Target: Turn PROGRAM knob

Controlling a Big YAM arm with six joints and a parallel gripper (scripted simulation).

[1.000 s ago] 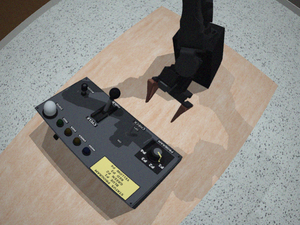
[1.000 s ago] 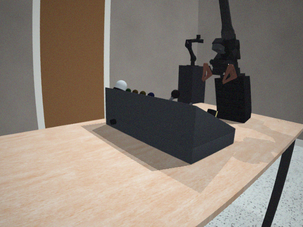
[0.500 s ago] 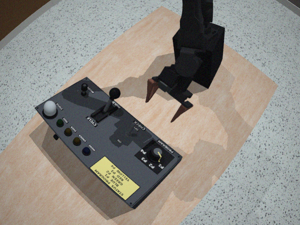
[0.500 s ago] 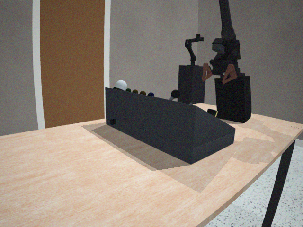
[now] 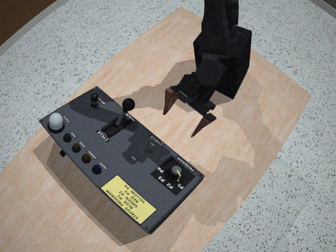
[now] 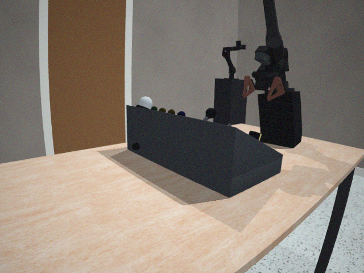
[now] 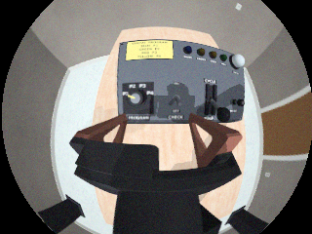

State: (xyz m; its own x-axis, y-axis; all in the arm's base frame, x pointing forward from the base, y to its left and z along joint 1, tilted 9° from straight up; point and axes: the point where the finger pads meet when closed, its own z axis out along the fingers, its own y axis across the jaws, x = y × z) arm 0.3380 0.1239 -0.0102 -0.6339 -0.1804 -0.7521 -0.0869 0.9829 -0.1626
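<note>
Right now the ball-topped lever is 17 cm to the right of my hand, 10 cm below it and 7 cm ahead of it. From my hand the other things lie so: small knob 29 cm to the right, 11 cm below, 11 cm ahead; then check toggle 12 cm below, 8 cm ahead, 5 cm to the right; then dark grey console 14 cm below, 13 cm ahead, 10 cm to the right.
</note>
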